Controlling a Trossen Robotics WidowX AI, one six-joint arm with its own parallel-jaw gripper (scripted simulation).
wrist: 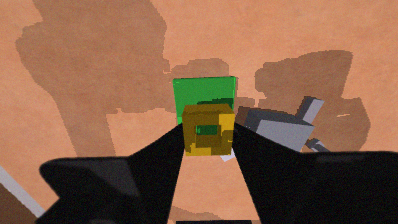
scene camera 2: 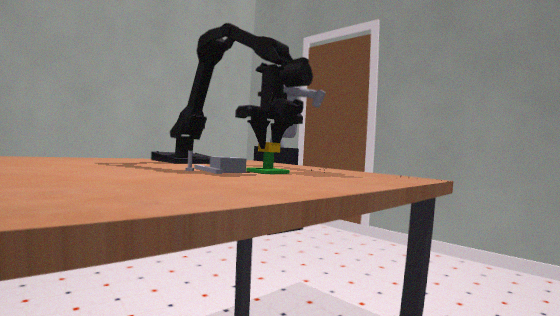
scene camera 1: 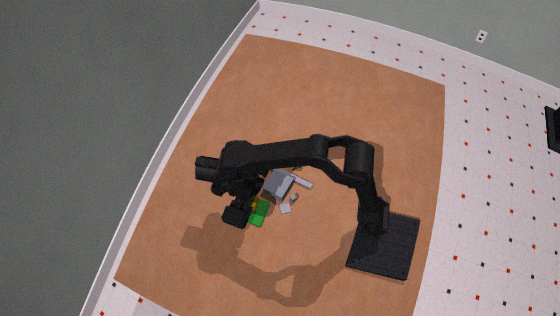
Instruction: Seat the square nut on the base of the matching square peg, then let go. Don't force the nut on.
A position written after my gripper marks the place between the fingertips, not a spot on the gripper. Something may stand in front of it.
Observation:
In view: my gripper [scene camera 2: 269, 149] and a grey block [wrist: 288, 130].
My gripper also shows in the wrist view [wrist: 207, 126] and in scene camera 1 [scene camera 1: 250, 203].

